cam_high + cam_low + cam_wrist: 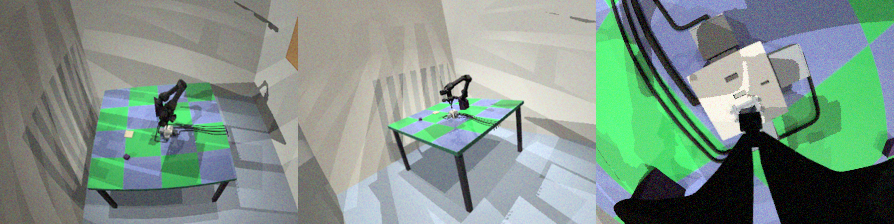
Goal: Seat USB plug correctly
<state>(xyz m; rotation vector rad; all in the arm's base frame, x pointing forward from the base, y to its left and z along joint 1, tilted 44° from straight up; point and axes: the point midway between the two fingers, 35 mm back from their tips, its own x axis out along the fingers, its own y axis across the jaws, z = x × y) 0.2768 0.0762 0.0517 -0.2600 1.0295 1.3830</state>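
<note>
Right now my gripper tip is 20 mm above the dark USB plug. From my gripper tip the other things lie so: tan flat block (370 mm to the right, 130 mm below, 10 mm ahead); then small purple block (350 mm to the right, 270 mm ahead, 120 mm below).
</note>
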